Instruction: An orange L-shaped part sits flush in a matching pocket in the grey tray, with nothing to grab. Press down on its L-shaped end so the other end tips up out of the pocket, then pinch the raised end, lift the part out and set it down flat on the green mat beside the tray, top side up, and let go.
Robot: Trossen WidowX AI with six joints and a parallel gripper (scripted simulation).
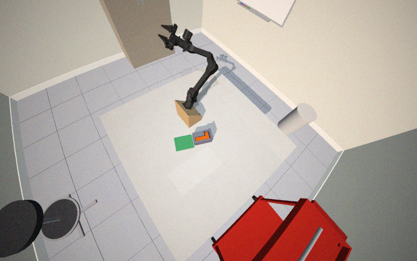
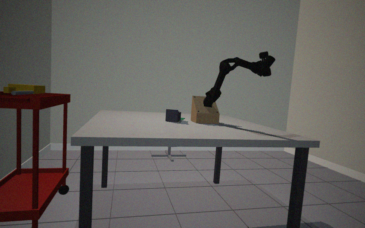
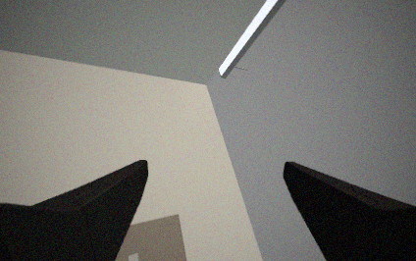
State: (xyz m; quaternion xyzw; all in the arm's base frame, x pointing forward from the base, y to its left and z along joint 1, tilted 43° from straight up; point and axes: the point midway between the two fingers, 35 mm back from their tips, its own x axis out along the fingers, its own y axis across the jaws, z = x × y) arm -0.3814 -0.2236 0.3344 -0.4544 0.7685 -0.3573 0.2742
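The orange L-shaped part is 71 cm ahead of my gripper tip, 47 cm below it and 3 cm to the right of it. From my gripper tip the other things lie so: green mat: 66 cm ahead, 53 cm below, 19 cm to the right.
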